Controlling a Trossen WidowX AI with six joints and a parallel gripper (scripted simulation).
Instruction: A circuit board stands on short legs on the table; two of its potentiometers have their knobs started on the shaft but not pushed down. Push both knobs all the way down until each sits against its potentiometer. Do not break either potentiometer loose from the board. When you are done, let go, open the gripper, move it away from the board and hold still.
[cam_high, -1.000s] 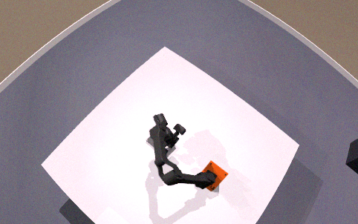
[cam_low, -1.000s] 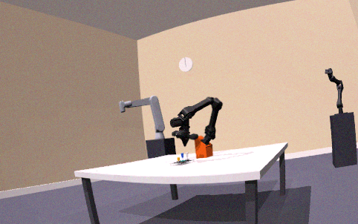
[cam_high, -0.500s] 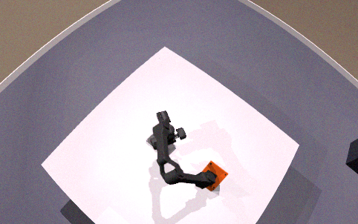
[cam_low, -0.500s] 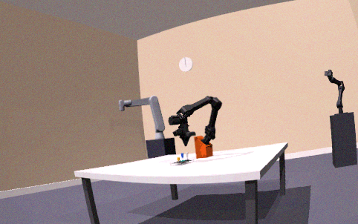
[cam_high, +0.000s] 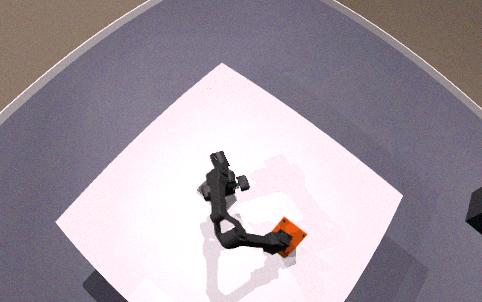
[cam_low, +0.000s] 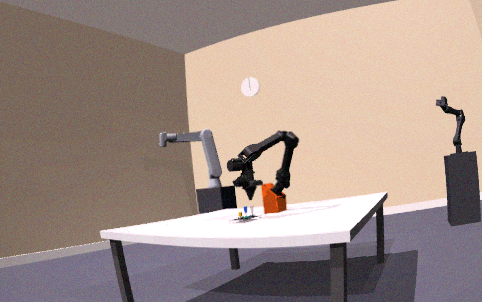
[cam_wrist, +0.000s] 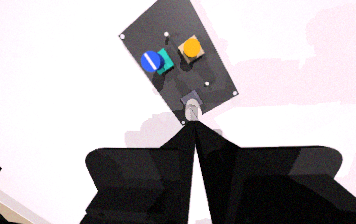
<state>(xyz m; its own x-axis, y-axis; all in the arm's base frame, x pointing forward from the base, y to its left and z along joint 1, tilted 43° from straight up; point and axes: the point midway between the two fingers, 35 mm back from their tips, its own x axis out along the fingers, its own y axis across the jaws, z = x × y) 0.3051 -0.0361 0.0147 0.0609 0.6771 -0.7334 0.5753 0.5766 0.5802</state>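
Now: the blue knob 70 mm ahead of my gripper tip and 40 mm below it.
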